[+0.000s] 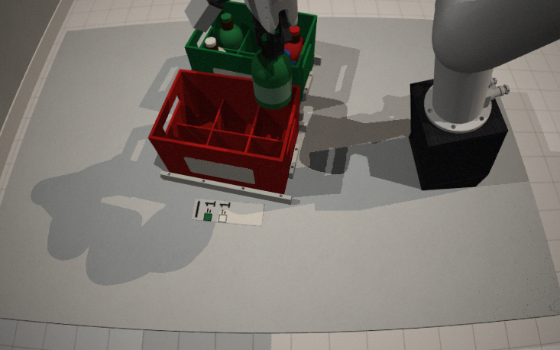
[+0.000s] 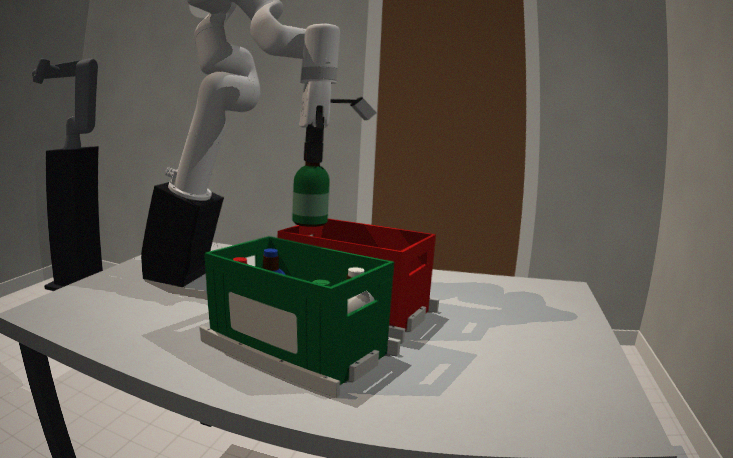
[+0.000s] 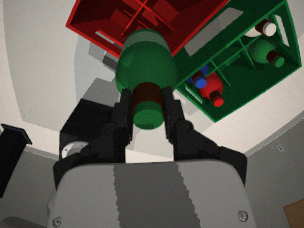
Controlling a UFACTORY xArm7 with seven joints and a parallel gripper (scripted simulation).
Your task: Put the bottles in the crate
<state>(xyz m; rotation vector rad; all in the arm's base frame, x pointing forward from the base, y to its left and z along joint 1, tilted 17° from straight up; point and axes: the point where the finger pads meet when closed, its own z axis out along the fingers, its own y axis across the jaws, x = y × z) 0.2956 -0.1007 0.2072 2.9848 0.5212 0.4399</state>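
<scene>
My hand is 250 mm above the red crate, 100 mm short of it and 10 mm to the right of it. Also, from my hand: green crate: 250 mm below, 220 mm to the right, 20 mm ahead; then blue bottle: 250 mm below, 140 mm to the right, 50 mm behind; then red bottle: 250 mm below, 220 mm to the right, 80 mm behind.
</scene>
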